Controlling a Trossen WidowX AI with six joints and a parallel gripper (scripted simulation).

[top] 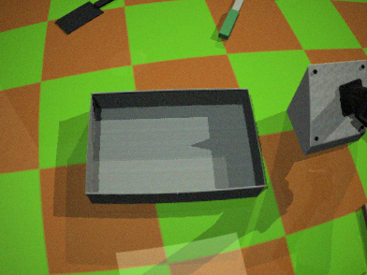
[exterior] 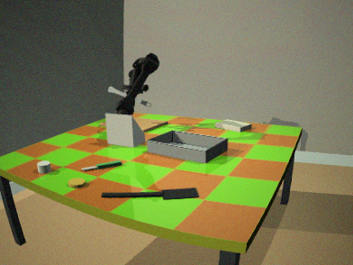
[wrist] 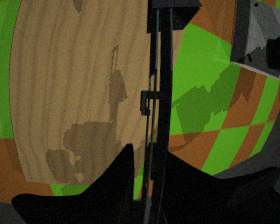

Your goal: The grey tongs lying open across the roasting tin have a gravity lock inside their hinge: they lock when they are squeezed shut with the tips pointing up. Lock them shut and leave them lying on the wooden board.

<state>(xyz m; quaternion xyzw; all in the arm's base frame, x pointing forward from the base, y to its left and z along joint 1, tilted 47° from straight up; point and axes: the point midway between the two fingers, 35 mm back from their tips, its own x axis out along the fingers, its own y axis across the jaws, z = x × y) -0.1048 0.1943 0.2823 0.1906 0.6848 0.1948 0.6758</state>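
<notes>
Right now my gripper tip is 10 mm past the wooden board, 30 mm to the right of it and 130 mm above it. The rest, counted from my gripper tip: grey roasting tin 470 mm ahead, 380 mm to the right, 110 mm below; yellow disc 200 mm ahead, 890 mm to the right, 130 mm below; pale flat board 600 mm ahead, 90 mm to the left, 120 mm below.
</notes>
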